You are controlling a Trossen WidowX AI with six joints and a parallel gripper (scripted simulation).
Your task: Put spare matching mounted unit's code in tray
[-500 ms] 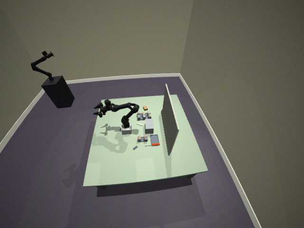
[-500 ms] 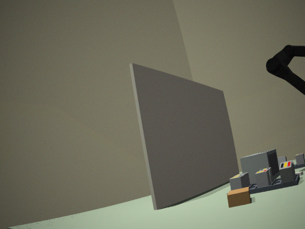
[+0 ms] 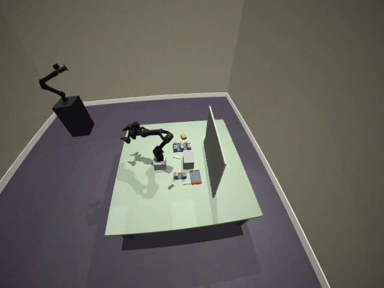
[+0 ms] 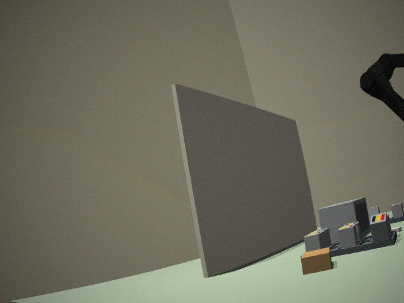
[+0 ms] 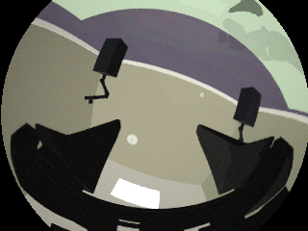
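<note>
Right now my gripper tip is 620 mm short of the grey mounted unit, 170 mm to the left of it and 270 mm above it. The rest, counted from my gripper tip: tall grey panel 850 mm ahead, 200 mm to the right, 90 mm below.
</note>
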